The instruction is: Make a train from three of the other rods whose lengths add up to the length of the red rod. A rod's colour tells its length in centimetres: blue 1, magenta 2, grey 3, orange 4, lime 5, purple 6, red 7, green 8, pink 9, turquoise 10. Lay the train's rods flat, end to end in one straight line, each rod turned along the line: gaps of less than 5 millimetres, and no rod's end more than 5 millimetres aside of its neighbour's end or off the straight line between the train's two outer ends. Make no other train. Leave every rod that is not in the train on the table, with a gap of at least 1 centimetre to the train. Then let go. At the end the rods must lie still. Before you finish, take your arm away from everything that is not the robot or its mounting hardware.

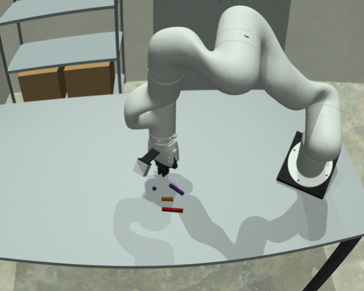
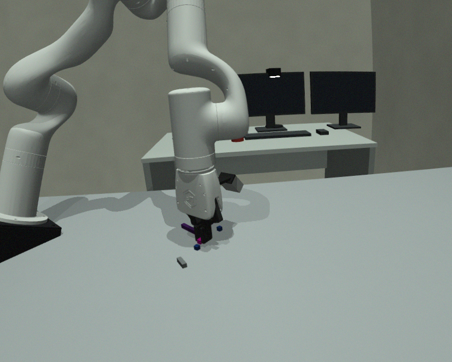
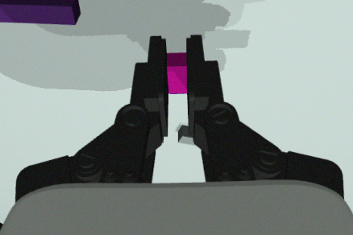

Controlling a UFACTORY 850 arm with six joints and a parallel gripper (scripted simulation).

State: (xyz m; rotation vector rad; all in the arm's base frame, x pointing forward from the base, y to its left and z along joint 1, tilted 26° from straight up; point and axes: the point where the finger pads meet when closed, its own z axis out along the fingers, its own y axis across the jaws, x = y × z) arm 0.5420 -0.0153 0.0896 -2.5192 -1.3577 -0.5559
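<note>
My gripper is now 1 cm past the blue rod, 2 cm to the left of it and 3 cm above it. Also, from my hand: grey rod: 3 cm behind, 8 cm to the right, 3 cm below; then magenta rod: 1 cm to the right, 2 cm below; then purple rod: 5 cm behind, 6 cm to the left, 3 cm below.
</note>
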